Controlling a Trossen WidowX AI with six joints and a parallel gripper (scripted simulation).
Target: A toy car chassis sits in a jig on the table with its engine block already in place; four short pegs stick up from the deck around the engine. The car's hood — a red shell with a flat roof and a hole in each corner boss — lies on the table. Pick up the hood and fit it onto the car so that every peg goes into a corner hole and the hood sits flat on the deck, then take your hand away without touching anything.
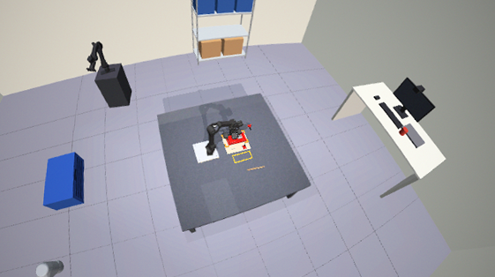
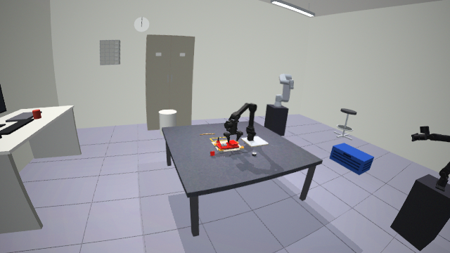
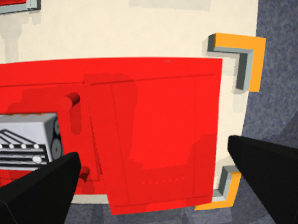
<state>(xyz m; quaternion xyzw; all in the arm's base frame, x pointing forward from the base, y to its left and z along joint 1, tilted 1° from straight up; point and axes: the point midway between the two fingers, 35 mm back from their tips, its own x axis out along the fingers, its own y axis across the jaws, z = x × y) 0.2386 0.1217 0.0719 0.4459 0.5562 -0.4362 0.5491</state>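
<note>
Now: the red hood 1 cm below my gripper tip. From my gripper tip the other things lie so: cream jig: 5 cm ahead, 4 cm below, 1 cm to the right; grey engine block: 9 cm ahead, 3 cm below, 2 cm to the left; grey disc: 20 cm to the left, 15 cm behind, 4 cm below.
</note>
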